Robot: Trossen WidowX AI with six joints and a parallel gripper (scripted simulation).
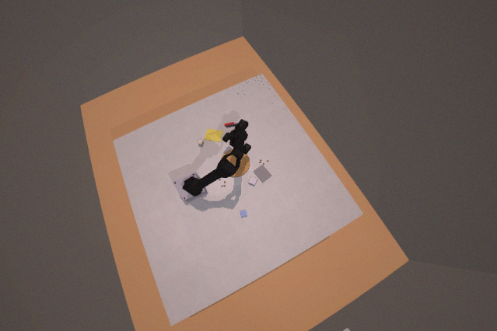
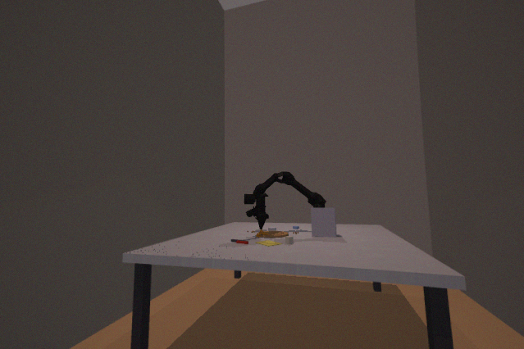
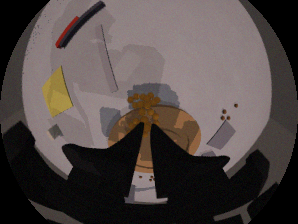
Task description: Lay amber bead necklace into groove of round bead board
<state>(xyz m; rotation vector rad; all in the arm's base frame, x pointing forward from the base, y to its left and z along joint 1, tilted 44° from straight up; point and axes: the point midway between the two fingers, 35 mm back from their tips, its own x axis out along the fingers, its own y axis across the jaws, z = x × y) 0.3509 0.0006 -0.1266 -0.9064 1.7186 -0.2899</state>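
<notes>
My gripper tip is 6 cm past the round bead board, 7 cm to the left of it and 4 cm above it. Round my gripper tip: thin grey bar: 4 cm ahead, 11 cm to the left, 4 cm below; yellow pad: 9 cm behind, 20 cm to the left, 4 cm below; red-handled tool: 6 cm ahead, 21 cm to the left, 4 cm below.
</notes>
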